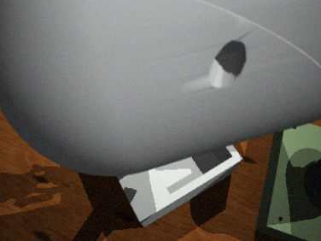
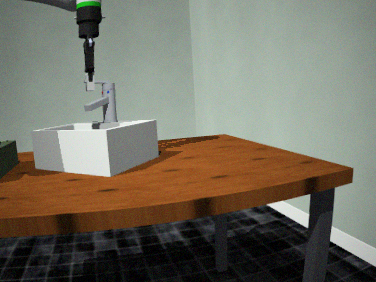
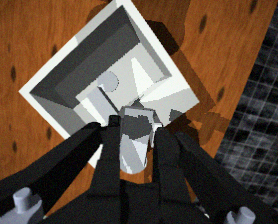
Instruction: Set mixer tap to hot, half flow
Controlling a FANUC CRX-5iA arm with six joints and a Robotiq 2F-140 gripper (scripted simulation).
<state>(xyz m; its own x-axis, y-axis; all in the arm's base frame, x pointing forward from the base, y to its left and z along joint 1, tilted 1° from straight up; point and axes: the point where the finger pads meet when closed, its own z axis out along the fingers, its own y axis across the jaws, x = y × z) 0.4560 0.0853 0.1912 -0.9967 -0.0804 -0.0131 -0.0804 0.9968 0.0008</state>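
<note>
Now: the grey lever 2 cm ahead of my hand. The rest, counted from my hand: mixer tap (5 cm below, 4 cm ahead, 1 cm to the right); then white basin (24 cm below, 8 cm to the right, 1 cm behind).
</note>
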